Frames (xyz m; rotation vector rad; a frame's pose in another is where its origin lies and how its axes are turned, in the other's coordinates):
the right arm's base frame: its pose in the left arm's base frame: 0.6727 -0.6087 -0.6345 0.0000 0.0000 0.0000
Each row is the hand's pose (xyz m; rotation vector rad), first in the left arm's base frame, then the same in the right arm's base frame.
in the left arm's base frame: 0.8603 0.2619 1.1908 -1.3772 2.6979 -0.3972
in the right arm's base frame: 0.1876 0.8706 1.8253 -1.3772 2.6979 -0.3972
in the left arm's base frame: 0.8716 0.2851 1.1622 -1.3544 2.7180 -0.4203
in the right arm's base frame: 0.1989 0.8938 1.7967 -1.3544 2.7180 -0.4203
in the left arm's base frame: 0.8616 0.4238 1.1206 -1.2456 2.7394 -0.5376
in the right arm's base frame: 0.1889 1.0325 1.7551 -1.2456 2.7394 -0.5376
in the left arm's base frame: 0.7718 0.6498 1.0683 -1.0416 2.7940 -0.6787
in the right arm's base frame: 0.0991 1.2585 1.7028 -1.0416 2.7940 -0.6787
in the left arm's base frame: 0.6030 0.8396 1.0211 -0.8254 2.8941 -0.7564
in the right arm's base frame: -0.0697 1.4483 1.6556 -0.8254 2.8941 -0.7564
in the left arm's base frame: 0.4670 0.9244 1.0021 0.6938 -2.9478 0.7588
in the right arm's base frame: -0.2057 1.5331 1.6366 0.6938 -2.9478 0.7588
